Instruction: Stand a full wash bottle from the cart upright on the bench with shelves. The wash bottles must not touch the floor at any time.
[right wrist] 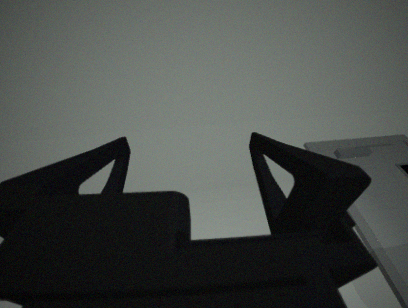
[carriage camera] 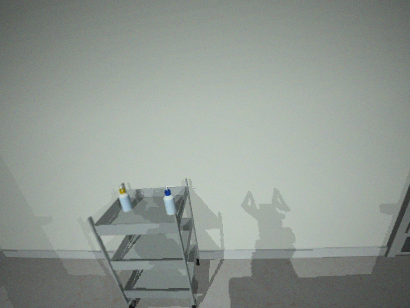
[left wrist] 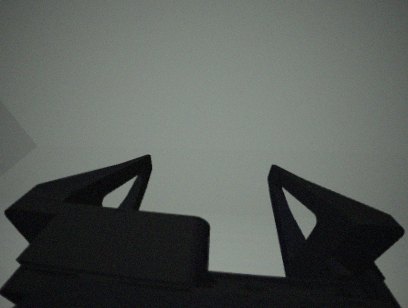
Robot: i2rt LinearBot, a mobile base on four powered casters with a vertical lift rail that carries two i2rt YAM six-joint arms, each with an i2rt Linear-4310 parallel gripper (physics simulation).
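Places are measured from the left arm's base along level axes (x ahead, y left, z up), in metres.
Pixels of known places: left gripper, fingertip midpoint: (left wrist: 210,166); right gripper, fingertip midpoint: (right wrist: 190,141).
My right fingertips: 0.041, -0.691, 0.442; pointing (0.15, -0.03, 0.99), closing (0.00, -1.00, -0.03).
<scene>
For each thing: its top centre in the pictures, then the offset to it from my right fingertips, as dx, dy, dz.
- wash bottle with a yellow cap, top centre: (carriage camera: 120,185) +0.735, +0.932, -0.498
- wash bottle with a blue cap, top centre: (carriage camera: 168,185) +0.700, +0.633, -0.498
A grey three-tier cart (carriage camera: 137,228) stands at the lower left of the carriage view, near the wall. A wash bottle with a yellow cap (carriage camera: 125,201) stands upright at the left of its top tier. A wash bottle with a blue cap (carriage camera: 170,204) stands upright at the right of that tier. How full they are cannot be told. My left gripper (left wrist: 210,166) is open and empty in front of bare wall. My right gripper (right wrist: 190,141) is open and empty too. Neither gripper shows in the carriage view. The bench with shelves does not show.
A pale wall (carriage camera: 280,100) stands behind the cart, with a baseboard (carriage camera: 300,253) along the floor. A door frame (carriage camera: 398,227) shows at the right edge of the carriage view. A door (right wrist: 380,200) shows at the right of the right wrist view. Shadows of the robot fall on the wall.
</scene>
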